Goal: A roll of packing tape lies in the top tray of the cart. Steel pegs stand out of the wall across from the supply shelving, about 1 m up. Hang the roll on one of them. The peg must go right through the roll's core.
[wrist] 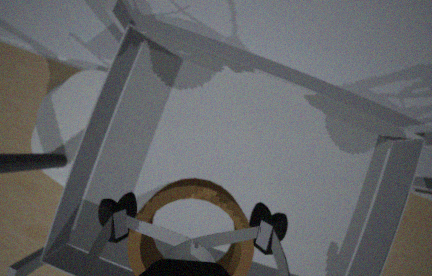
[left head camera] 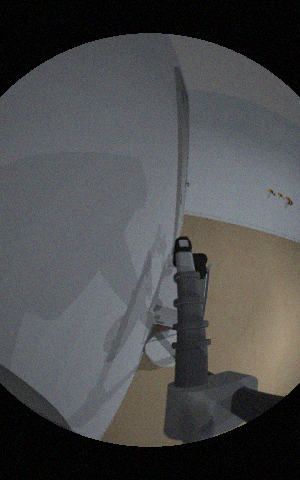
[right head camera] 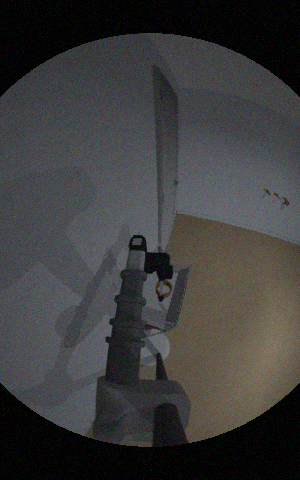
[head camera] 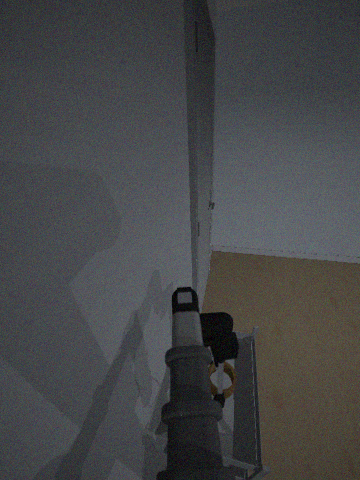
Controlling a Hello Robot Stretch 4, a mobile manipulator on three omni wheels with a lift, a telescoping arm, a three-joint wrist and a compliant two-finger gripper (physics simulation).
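Where they show: gripper, fingertip midpoint: (wrist: 195, 214) (head camera: 215, 382); robot's base, origin of the base link: (left head camera: 165, 346) (right head camera: 149, 345).
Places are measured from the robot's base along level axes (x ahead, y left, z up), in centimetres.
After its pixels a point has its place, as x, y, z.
Note:
The tan roll of tape (head camera: 232, 380) @[37.8, -14.1, 80.5] (right head camera: 170, 288) @[37.1, -14.2, 83.5] (wrist: 192, 187) @[38.0, -5.7, 83.5] is between the two fingers of my gripper (head camera: 220, 382) @[38.2, -8.7, 79.0] (right head camera: 163, 290) @[38.2, -8.7, 79.0] (wrist: 195, 214) @[38.2, -8.7, 79.0], its core facing the wrist camera. The black fingertips press on opposite outer sides of it, so the gripper is shut on the roll. The roll is held above the cart's top tray (head camera: 245, 400) @[37.2, -20.6, 63.5] (right head camera: 177, 300) @[35.8, -20.9, 63.5] (wrist: 270, 145) @[48.1, -1.3, 63.4]; its near edge is hidden in the wrist view. Small pegs with yellow ends (left head camera: 270, 192) @[180.6, -199.5, 93.4] (right head camera: 266, 191) @[181.1, -200.1, 92.2] stand out of the far wall, at the right in the left and right head views.
A pale wall (head camera: 75, 125) @[37.4, 12.4, 153.4] (left head camera: 75, 200) @[20.9, 16.9, 147.0] runs close along the left of the arm (head camera: 192, 390) @[21.3, -0.3, 120.5] (left head camera: 191, 320) @[13.8, 0.1, 120.7] (right head camera: 127, 320) @[13.3, -0.8, 121.9]. A grey door (head camera: 202, 150) @[133.1, -16.0, 139.7] (left head camera: 183, 130) @[131.3, -15.1, 157.7] (right head camera: 167, 135) @[131.8, -15.6, 151.2] stands ahead. A white round object (left head camera: 159, 350) @[-2.6, 6.4, 18.7] (right head camera: 157, 345) @[1.6, -8.7, 18.7] (wrist: 65, 120) @[-7.7, 3.0, 18.7] is beside the cart. Wooden floor (head camera: 310, 350) @[86.3, -97.3, -2.8] lies at the right.

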